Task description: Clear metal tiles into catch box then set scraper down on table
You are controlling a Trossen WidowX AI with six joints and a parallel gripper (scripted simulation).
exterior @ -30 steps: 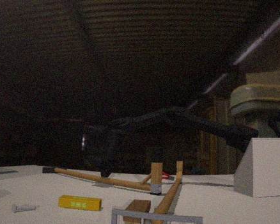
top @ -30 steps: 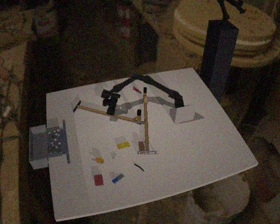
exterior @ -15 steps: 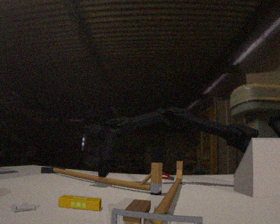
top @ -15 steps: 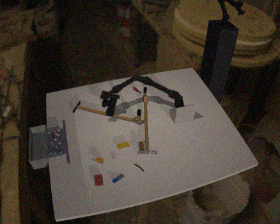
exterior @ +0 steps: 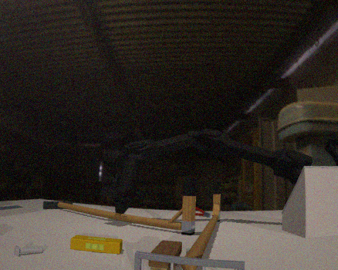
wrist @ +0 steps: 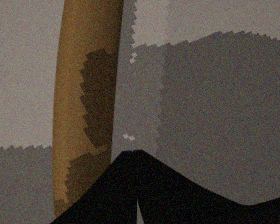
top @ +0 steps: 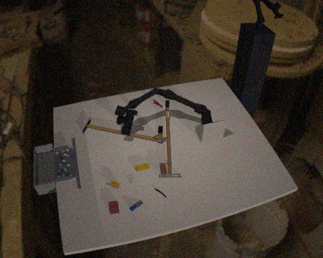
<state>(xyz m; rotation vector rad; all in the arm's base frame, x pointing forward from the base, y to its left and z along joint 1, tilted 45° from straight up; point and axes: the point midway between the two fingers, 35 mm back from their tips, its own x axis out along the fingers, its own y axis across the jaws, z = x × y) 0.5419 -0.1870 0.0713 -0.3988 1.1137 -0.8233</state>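
The long scraper lies 3 cm ahead of my gripper tip, 1 cm to the left of it and 5 cm above it. Round my gripper tip: yellow block: 3 cm behind, 35 cm to the left; long wooden scraper: 26 cm behind, 18 cm to the left, 5 cm above; red-handled tool: 31 cm behind, 23 cm to the right.
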